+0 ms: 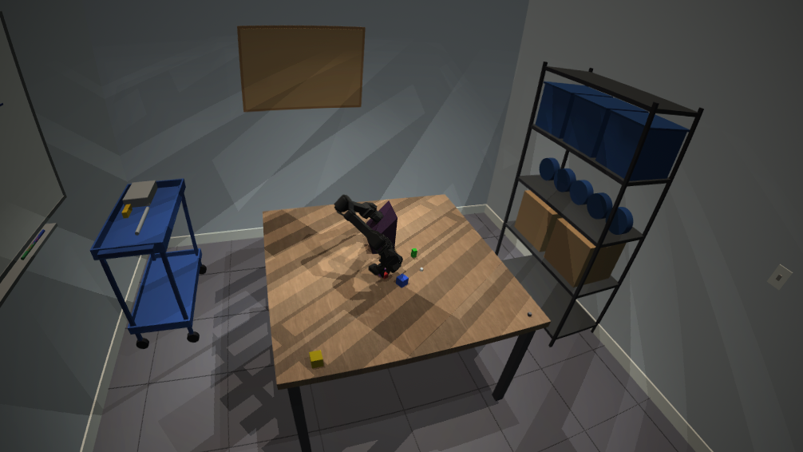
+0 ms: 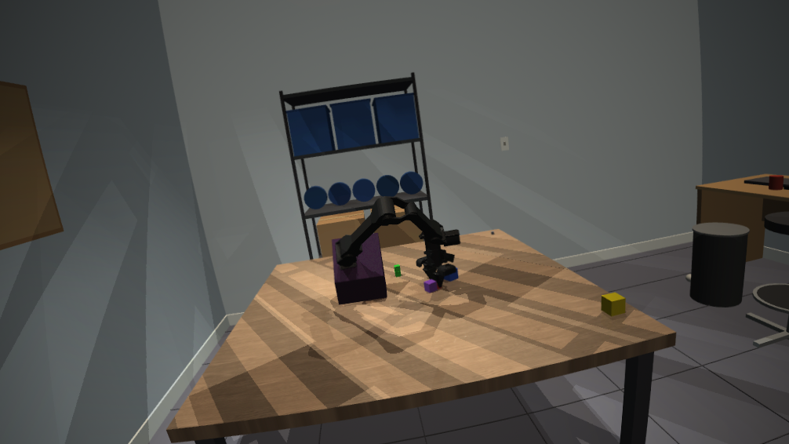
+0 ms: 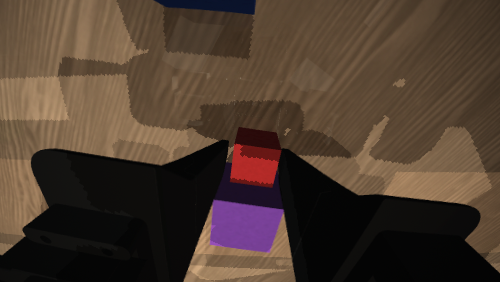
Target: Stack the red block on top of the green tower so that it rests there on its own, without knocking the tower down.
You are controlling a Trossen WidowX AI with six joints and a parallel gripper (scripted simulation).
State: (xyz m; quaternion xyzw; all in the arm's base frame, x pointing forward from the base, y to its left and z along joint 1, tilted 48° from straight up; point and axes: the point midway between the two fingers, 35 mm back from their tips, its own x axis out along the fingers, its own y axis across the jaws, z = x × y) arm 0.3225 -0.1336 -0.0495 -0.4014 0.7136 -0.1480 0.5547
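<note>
My gripper tip is now 1 cm below the red block. Round my gripper tip: purple block (3 cm behind, 1 cm to the right, 1 cm above); then blue block (7 cm to the left, 7 cm ahead, 2 cm above); then tiny white ball (21 cm to the left, 1 cm behind).
</note>
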